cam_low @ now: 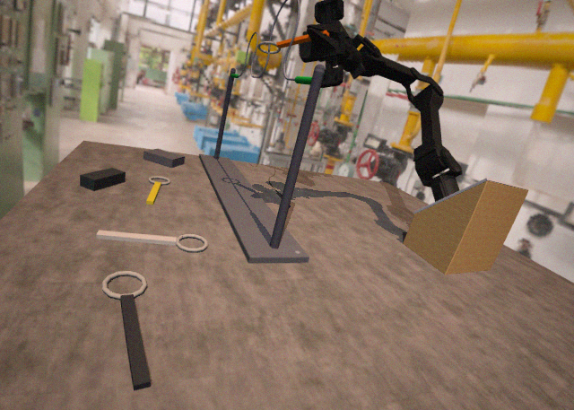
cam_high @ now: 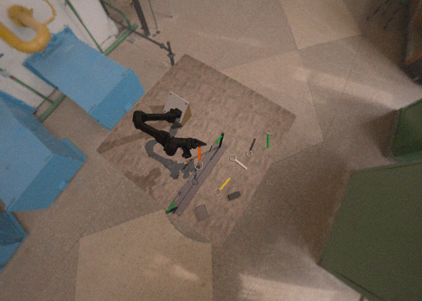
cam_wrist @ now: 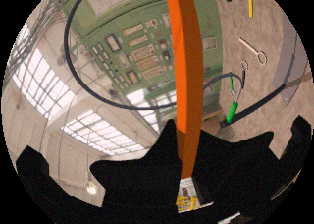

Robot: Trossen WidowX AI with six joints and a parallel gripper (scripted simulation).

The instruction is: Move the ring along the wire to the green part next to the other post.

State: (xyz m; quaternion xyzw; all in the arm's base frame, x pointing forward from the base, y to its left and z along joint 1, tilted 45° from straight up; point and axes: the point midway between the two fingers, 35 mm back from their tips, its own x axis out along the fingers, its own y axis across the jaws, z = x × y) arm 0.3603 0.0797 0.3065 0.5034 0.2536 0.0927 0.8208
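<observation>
Right now my gripper tip is 90 mm to the left of the orange-handled ring, 30 mm above it and 10 mm short of it. From my gripper tip the other things lie so: yellow-handled ring: 400 mm below, 230 mm ahead, 130 mm to the right; then dark-handled ring: 400 mm below, 280 mm to the left, 250 mm ahead; then cream-handled ring: 400 mm below, 210 mm ahead, 120 mm to the left.
</observation>
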